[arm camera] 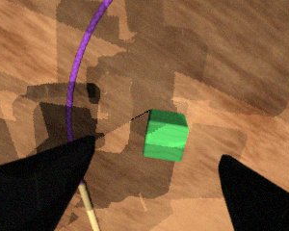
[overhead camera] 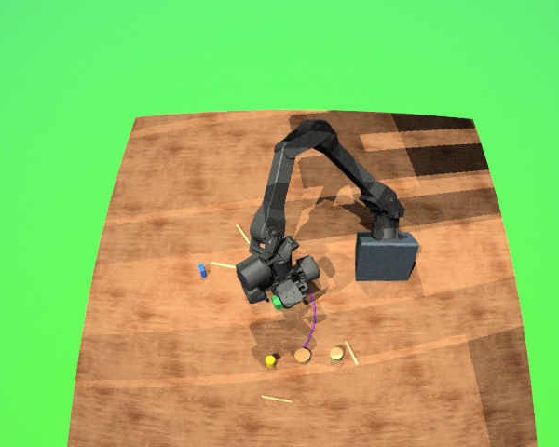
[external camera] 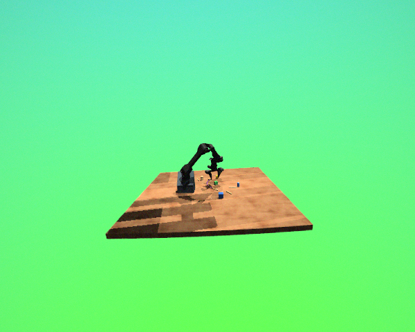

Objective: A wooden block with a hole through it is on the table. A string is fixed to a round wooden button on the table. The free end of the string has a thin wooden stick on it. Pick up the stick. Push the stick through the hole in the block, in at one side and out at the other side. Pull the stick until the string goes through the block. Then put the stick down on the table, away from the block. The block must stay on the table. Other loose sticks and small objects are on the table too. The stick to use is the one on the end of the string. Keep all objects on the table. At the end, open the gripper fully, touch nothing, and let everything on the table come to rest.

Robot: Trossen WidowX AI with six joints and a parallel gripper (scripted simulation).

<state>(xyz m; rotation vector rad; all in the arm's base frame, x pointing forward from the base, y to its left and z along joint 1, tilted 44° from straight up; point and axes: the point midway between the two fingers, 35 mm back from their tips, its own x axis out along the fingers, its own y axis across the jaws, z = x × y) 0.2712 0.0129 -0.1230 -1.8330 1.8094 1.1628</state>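
Now: the green block 4 cm below my gripper tip, 1 cm to the right of it and 1 cm ahead of it. From my gripper tip the other things lie so: yellow cylinder (17 cm to the left, 4 cm below, 4 cm ahead); thin wooden stick (12 cm to the right, 6 cm below, 3 cm behind); round wooden button (16 cm to the left, 5 cm below, 4 cm behind).
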